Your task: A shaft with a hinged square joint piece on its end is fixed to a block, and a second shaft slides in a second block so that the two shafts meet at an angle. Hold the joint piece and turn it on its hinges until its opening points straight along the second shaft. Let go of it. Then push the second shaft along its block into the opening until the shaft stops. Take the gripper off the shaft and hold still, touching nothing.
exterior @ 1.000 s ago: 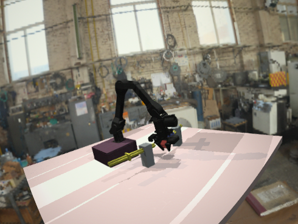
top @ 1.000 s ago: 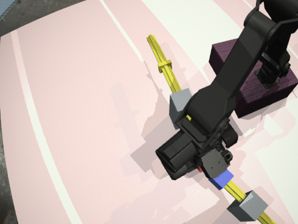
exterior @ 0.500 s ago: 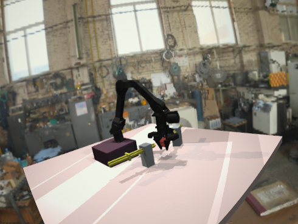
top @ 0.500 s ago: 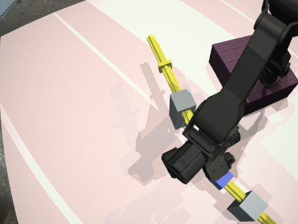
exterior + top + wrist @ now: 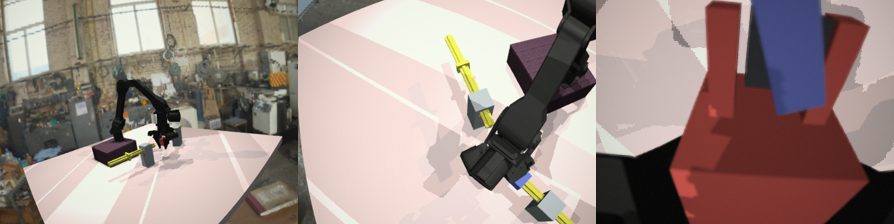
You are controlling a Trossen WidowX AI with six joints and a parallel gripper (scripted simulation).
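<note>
Right now my gripper tip is 3 cm to the right of the red forked joint piece and 4 cm below it.
</note>
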